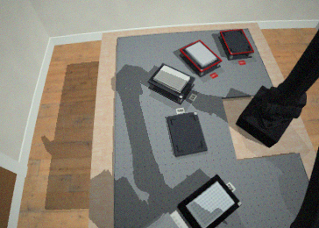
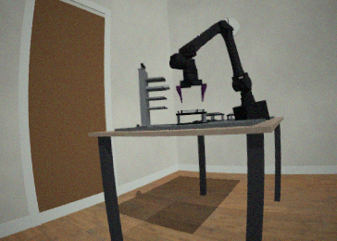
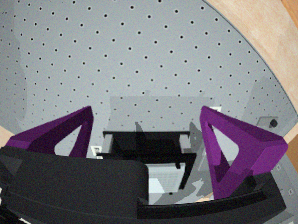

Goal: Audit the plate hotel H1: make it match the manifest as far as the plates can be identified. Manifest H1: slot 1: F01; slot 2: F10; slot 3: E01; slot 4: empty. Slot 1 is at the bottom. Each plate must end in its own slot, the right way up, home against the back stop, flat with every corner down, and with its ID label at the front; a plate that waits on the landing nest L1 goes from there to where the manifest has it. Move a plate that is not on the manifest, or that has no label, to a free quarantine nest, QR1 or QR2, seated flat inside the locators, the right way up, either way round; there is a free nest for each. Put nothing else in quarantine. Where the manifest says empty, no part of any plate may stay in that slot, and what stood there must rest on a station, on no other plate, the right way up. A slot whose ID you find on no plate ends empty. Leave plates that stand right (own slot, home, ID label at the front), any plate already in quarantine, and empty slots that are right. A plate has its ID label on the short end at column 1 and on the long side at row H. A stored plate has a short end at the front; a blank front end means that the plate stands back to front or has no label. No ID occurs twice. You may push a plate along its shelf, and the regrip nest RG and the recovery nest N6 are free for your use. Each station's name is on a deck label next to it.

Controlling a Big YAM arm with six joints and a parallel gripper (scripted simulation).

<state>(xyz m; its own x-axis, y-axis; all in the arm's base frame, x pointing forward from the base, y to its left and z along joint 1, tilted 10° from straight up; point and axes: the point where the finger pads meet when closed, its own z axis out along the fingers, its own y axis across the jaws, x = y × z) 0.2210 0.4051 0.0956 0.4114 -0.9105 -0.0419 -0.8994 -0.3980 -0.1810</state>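
My hand is 160 mm to the left of the black nest, 70 mm short of it and 60 mm above it. Round my hand: plate hotel: 300 mm ahead, 60 mm to the right, 40 mm above; L1 label: 590 mm to the right, 110 mm below, 10 mm ahead; H1 deck label: 140 mm ahead, 110 mm below, 20 mm to the right.
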